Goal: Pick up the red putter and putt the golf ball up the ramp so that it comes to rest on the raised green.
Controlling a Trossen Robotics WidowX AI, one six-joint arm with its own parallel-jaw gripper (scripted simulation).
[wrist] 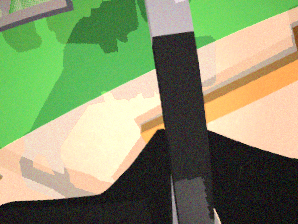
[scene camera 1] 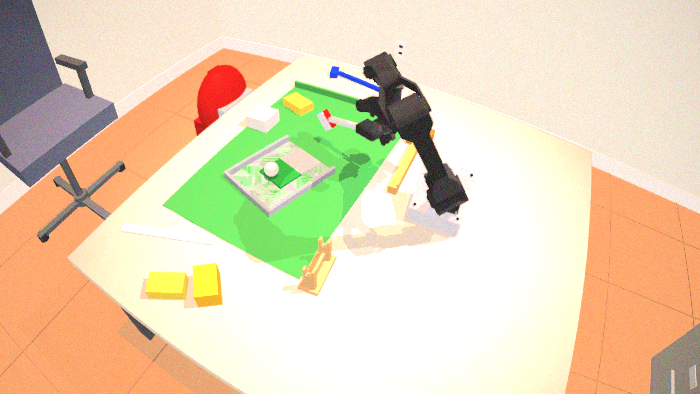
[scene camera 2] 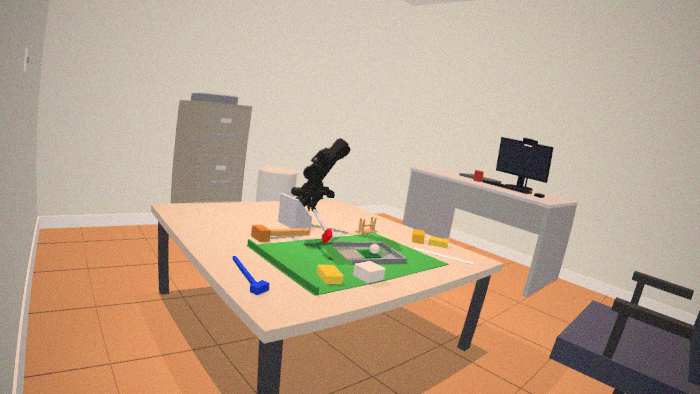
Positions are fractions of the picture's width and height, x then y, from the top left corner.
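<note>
A tan rack (scene camera 1: 0.45, 0.71) is visible, and so is a white strip (scene camera 1: 0.30, 0.61), though in the wrist view the strip is out of frame. A red putter is carried by the gripper (wrist: 0.59, 0.60).
</note>
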